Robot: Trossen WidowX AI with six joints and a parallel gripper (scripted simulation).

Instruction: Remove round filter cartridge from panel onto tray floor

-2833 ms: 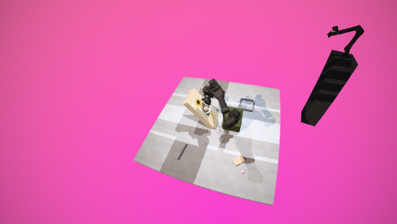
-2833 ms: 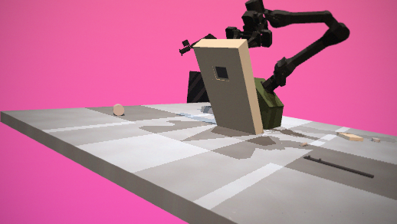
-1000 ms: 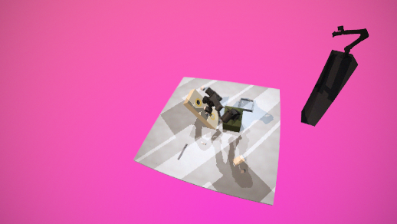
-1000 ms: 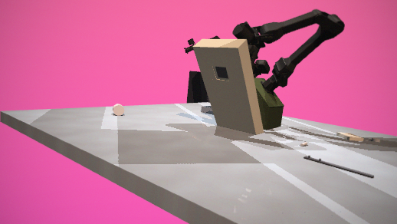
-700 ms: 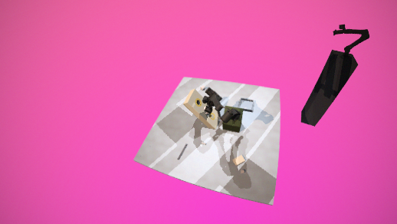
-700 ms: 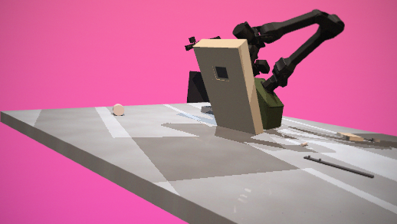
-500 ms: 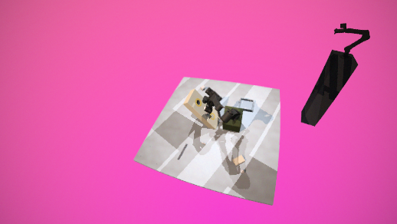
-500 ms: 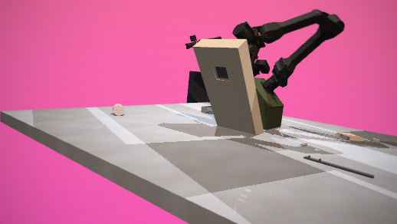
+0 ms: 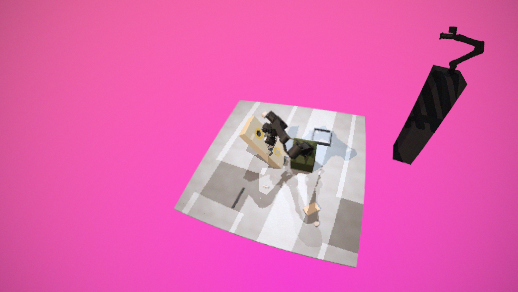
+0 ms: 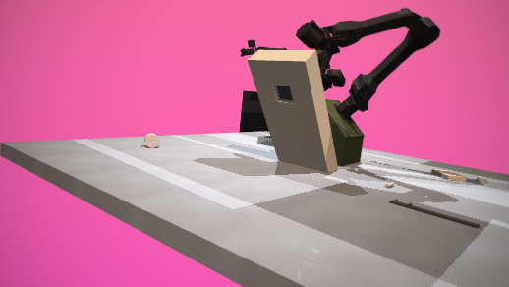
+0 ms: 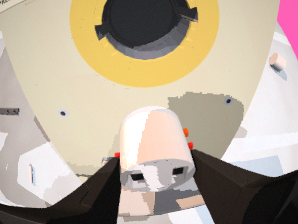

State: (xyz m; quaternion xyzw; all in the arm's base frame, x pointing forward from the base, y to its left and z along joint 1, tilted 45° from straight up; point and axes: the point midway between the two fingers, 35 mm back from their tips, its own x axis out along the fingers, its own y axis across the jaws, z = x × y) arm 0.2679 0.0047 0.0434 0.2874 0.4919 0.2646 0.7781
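Now: the tan service panel 40 mm ahead of my gripper tip, 10 mm to the left of it and 40 mm below it. From my gripper tip the other things lie so: tan block (430 mm behind, 300 mm to the left, 200 mm below); tray (310 mm behind, 330 mm to the right, 190 mm below); white round filter cartridge (right at my gripper tip).
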